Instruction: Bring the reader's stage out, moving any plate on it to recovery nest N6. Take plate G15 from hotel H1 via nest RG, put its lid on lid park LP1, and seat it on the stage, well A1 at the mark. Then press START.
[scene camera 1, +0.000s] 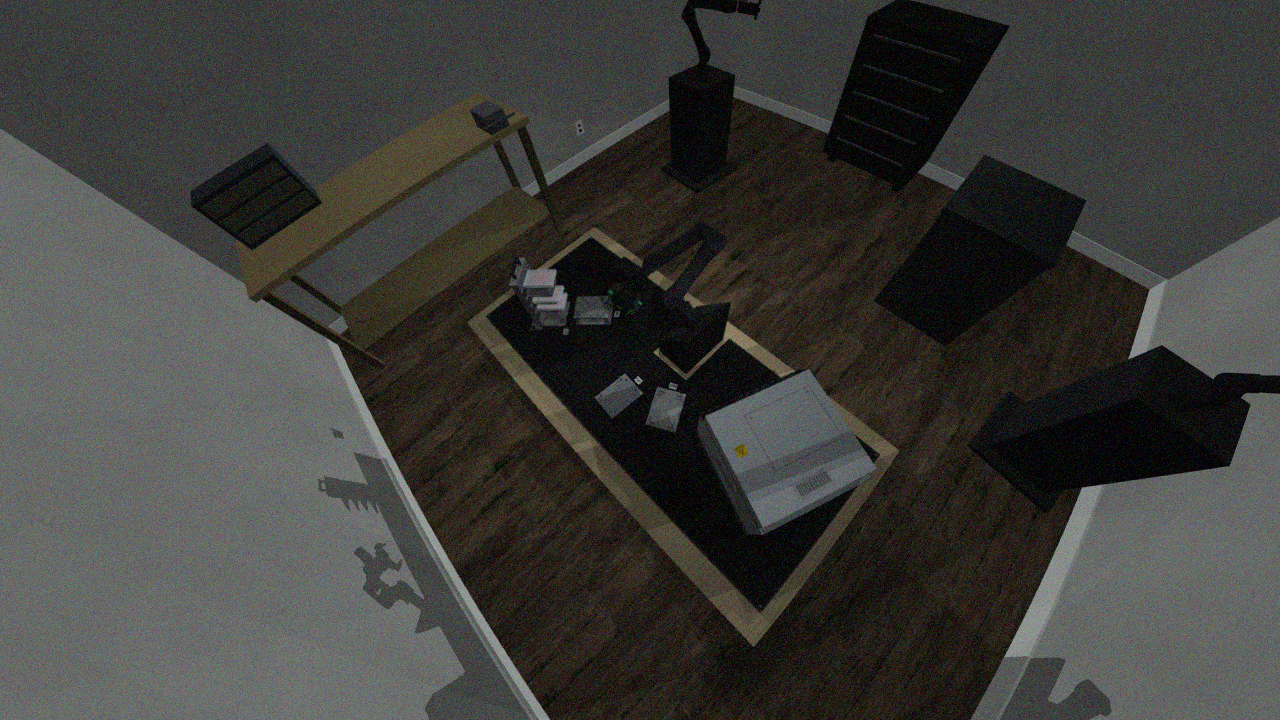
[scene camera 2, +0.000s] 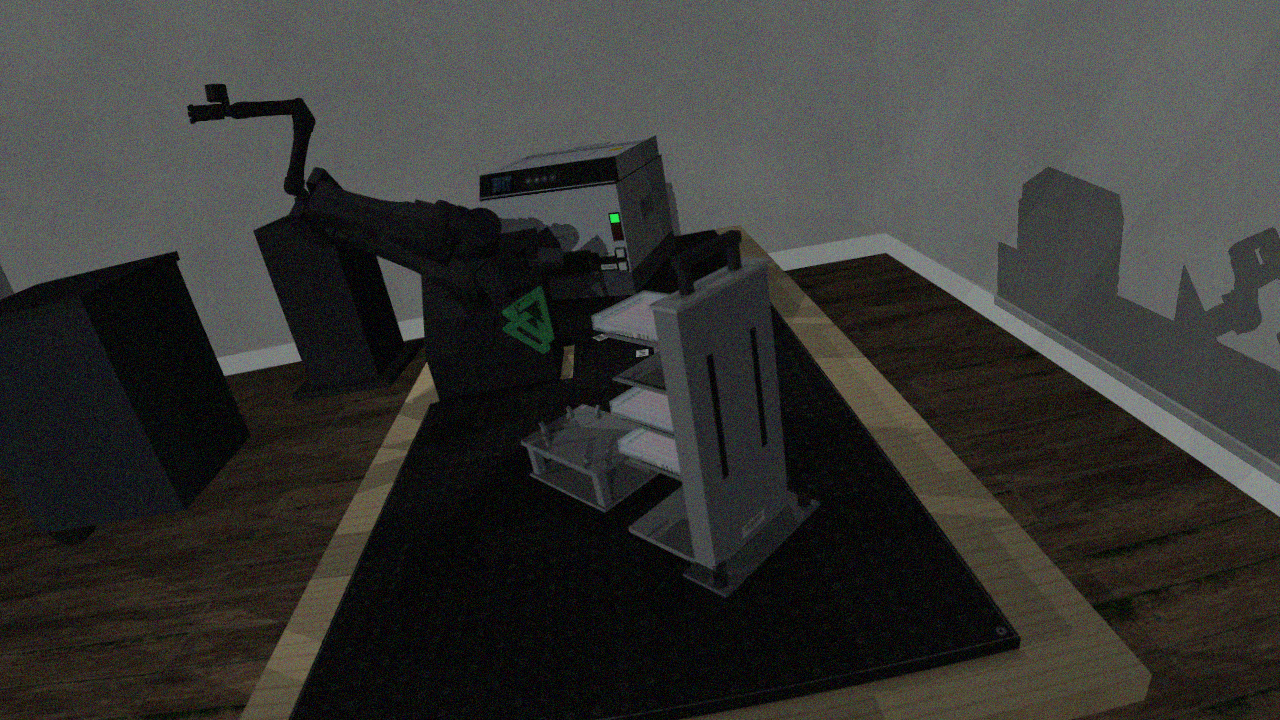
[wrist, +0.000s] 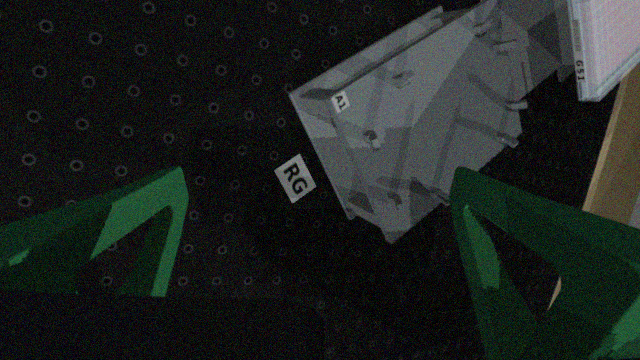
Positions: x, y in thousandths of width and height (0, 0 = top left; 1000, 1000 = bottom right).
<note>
My gripper (scene camera 2: 429, 481) is open, with nothing in its grasp. Also in view: an RG label (wrist: 460, 490).
</note>
